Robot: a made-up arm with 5 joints.
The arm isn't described. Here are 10 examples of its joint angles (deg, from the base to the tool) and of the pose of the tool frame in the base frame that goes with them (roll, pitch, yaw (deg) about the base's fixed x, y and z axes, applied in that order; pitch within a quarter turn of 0, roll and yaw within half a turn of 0; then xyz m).
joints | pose
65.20 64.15 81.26 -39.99 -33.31 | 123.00 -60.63 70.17 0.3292 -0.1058 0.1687
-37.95 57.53 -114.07 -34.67 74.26 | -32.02 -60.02 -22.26 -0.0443 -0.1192 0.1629
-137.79 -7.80 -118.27 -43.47 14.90 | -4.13 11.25 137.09 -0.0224 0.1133 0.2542
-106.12 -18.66 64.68 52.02 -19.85 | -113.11 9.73 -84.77 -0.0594 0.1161 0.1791
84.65 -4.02 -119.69 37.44 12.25 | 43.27 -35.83 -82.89 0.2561 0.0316 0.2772
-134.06 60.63 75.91 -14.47 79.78 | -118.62 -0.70 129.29 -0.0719 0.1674 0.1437
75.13 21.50 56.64 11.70 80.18 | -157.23 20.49 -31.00 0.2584 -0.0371 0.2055
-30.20 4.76 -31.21 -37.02 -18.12 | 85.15 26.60 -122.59 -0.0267 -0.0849 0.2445
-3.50 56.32 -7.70 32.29 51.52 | 159.53 1.80 -111.86 0.0480 -0.1861 0.1694
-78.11 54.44 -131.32 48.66 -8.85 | 84.51 -1.81 90.58 -0.0905 -0.0461 0.1993
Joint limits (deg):
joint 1: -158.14..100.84
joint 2: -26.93..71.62
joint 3: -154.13..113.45
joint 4: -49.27..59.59
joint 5: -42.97..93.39
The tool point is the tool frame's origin. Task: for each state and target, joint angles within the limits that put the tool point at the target. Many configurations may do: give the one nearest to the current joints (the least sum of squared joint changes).
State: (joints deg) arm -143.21 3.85 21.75 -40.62 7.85
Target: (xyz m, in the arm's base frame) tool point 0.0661 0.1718 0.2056
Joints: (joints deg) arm -150.27 4.92 22.45 -41.52 7.59
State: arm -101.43 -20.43 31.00 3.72 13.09
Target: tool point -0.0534 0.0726 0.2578
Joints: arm -95.57 -26.93 8.09 -22.01 16.14
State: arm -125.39 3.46 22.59 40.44 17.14
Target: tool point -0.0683 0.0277 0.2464
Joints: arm -79.76 -26.93 18.08 14.03 37.68
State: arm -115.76 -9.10 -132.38 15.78 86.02
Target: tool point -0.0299 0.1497 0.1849
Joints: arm -132.65 35.98 -130.85 17.73 82.27
